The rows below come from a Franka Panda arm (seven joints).
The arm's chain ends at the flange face. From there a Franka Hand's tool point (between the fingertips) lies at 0.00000 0.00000 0.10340 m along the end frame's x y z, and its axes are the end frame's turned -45 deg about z.
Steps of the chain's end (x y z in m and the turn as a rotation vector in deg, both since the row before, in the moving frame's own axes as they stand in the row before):
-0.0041, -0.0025, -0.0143, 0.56, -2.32, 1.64
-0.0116, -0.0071, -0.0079, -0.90, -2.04, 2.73
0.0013, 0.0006, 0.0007, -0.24, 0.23, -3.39
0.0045, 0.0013, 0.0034, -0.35, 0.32, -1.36
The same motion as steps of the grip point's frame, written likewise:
-0.0033, -0.0084, -0.0144, 2.04, -1.24, 1.64
-0.0069, -0.0148, -0.0080, 0.81, -2.08, 2.73
0.0005, 0.0019, 0.0007, -0.33, -0.01, -3.39
0.0022, 0.0050, 0.0034, -0.47, -0.02, -1.36

